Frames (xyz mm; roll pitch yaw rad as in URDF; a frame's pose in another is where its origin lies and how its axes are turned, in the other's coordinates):
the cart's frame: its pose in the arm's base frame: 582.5 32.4 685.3 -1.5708 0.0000 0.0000
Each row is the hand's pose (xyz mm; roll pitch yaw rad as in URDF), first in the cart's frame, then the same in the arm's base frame.
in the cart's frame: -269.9 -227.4 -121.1 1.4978 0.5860 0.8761
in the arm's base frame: 312.6 -88.7 912.7 -0.6589 0.6946 -0.8035
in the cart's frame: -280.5 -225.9 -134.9 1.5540 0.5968 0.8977
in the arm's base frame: 302.0 -102.5 911.2 -0.6308 0.7033 -0.8284
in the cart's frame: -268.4 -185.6 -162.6 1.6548 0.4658 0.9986
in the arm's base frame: 314.1 -130.2 870.9 -0.5249 0.8498 -0.7483
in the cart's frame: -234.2 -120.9 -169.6 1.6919 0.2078 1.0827
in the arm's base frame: 348.3 -137.2 806.2 -0.2495 1.0436 -0.4225
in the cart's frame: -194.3 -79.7 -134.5 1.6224 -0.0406 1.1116
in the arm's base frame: 388.2 -102.1 765.0 0.1335 1.1099 0.0914
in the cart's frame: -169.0 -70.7 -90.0 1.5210 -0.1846 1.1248
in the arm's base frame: 413.5 -57.6 756.0 0.3167 1.0905 0.4085
